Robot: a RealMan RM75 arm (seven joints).
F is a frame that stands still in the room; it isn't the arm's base.
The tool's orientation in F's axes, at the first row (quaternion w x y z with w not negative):
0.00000 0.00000 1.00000 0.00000
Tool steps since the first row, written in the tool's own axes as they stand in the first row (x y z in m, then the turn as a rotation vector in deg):
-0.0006 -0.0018 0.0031 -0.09 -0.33 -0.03
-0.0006 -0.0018 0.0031 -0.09 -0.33 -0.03
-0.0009 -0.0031 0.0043 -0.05 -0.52 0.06
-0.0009 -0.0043 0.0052 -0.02 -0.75 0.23
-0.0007 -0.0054 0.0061 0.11 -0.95 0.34
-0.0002 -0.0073 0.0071 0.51 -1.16 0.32
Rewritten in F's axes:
0.0006 -0.0018 -0.0031 0.09 -0.33 0.03
0.0006 -0.0018 -0.0031 0.09 -0.33 0.03
0.0009 -0.0031 -0.0043 0.05 -0.52 -0.06
0.0009 -0.0043 -0.0052 0.02 -0.75 -0.23
0.0007 -0.0054 -0.0061 -0.11 -0.95 -0.34
0.0002 -0.0073 -0.0071 -0.51 -1.16 -0.32

